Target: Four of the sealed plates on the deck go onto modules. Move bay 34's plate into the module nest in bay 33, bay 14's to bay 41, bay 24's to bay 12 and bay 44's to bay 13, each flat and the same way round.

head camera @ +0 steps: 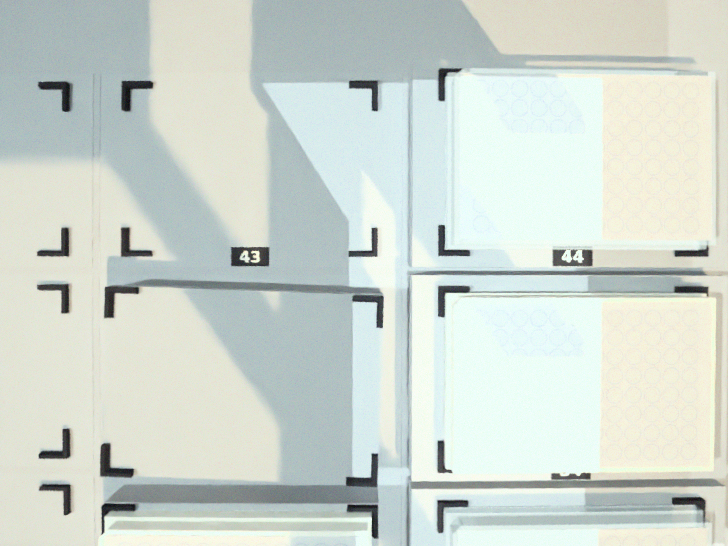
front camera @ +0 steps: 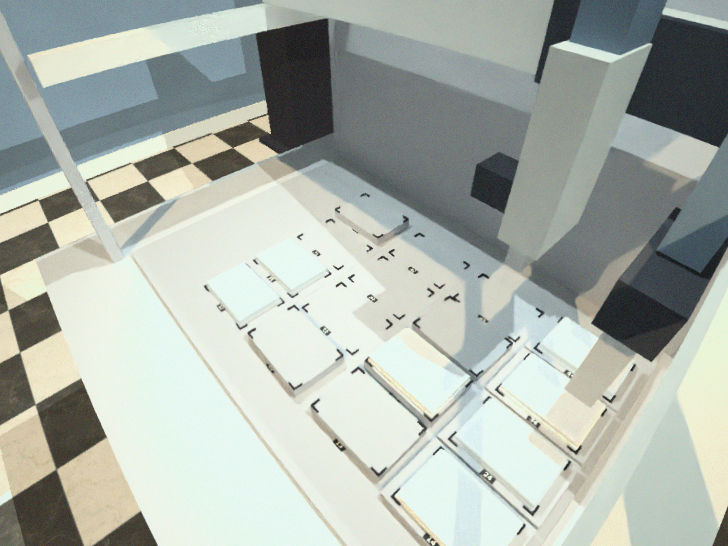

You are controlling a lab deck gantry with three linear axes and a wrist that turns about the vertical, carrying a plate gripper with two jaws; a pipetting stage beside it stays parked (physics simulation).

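Where they show: gripper, between the fingertips: [front camera: 598, 370]; robot's base, origin of its link: [front camera: 206, 287].
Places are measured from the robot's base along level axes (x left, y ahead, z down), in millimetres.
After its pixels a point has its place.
Observation:
Bay 44's sealed plate [front camera: 564, 343] {x 351, y 521, z -29 mm} [head camera: 529, 176] {x 355, y 529, z -29 mm} and bay 34's plate [front camera: 529, 382] {x 249, y 519, z -29 mm} [head camera: 529, 399] {x 251, y 529, z -29 mm} lie flat in their bays. Bay 24's plate [front camera: 505, 440] {x 151, y 545, z -29 mm} [head camera: 529, 537] {x 185, y 530, z -29 mm} and bay 14's plate [front camera: 449, 499] {x 42, y 541, z -29 mm} lie in front of them. The bay 33 nest [front camera: 449, 335] {x 236, y 382, z -19 mm} [head camera: 194, 382] {x 256, y 369, z -19 mm} is bare, left of bay 34. The raised nests at bay 13 [front camera: 367, 420] {x 43, y 398, z -19 mm}, bay 12 [front camera: 296, 346] {x 43, y 234, z -19 mm} and bay 41 [front camera: 376, 220] {x 357, y 85, z -19 mm} carry no plate. My gripper's black body [front camera: 638, 314] {x 186, y 579, z -288 mm} hangs high at the right, near bay 44 in the front view; its jaws are hidden.
Another plate [front camera: 417, 370] {x 143, y 395, z -33 mm} [head camera: 194, 539] {x 187, y 374, z -33 mm} sits at bay 23, between nests 13 and 33. Two more plates [front camera: 244, 292] {x 43, y 74, z -14 mm} [front camera: 292, 264] {x 149, y 72, z -14 mm} lie at the far left. The pale pipetting stage [front camera: 558, 152] hangs over the rear right. A frame post [front camera: 73, 158] {x -92, y -207, z -225 mm} stands at the left.

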